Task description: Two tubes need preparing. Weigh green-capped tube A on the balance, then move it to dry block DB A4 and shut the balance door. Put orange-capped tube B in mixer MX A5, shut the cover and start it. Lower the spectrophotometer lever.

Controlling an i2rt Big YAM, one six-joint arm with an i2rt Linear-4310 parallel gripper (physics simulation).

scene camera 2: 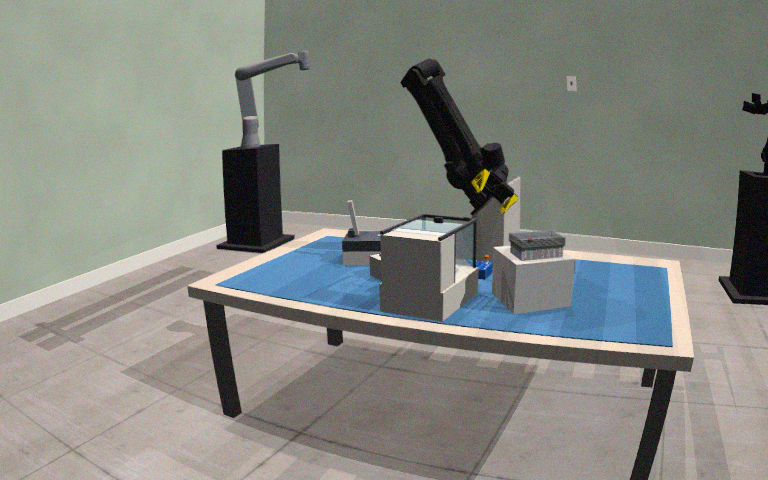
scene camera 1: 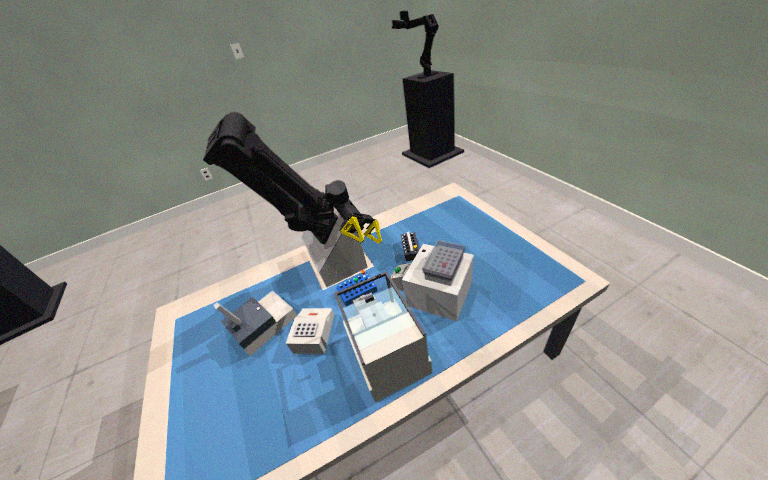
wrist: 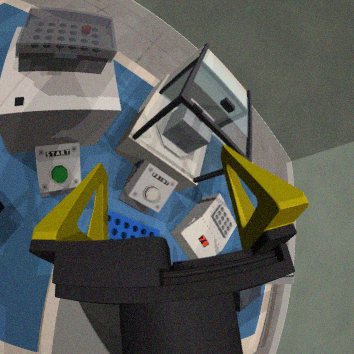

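Observation:
My yellow-fingered gripper (scene camera 1: pixel 370 241) (scene camera 2: pixel 491 195) (wrist: pixel 161 158) is open and empty, high above the back of the table. The blue rack (scene camera 1: pixel 357 293) (wrist: pixel 131 228) holds green-capped tube A (scene camera 1: pixel 355 279) and orange-capped tube B (scene camera 1: pixel 363 272) (scene camera 2: pixel 486 258); my gripper hides part of the rack in the wrist view. The balance (scene camera 1: pixel 396 362) (scene camera 2: pixel 410 277) has a glass chamber; its door's state is unclear. The dry block (scene camera 1: pixel 320 318) (wrist: pixel 192 227) shows no capped tube. The mixer's clear cover (scene camera 1: pixel 447 257) (scene camera 2: pixel 536 238) (wrist: pixel 65 30) is down. The spectrophotometer lever (scene camera 1: pixel 225 310) (scene camera 2: pixel 352 217) is raised.
The mixer (scene camera 1: pixel 433 294) (scene camera 2: pixel 532 285) (wrist: pixel 60 125) stands right of the balance, with a red cap (wrist: pixel 86 29) under its cover. The START box (scene camera 1: pixel 398 272) (wrist: pixel 59 185) and PRINT box (wrist: pixel 160 182) sit nearby. A black rack (scene camera 1: pixel 408 244) stands behind the mixer.

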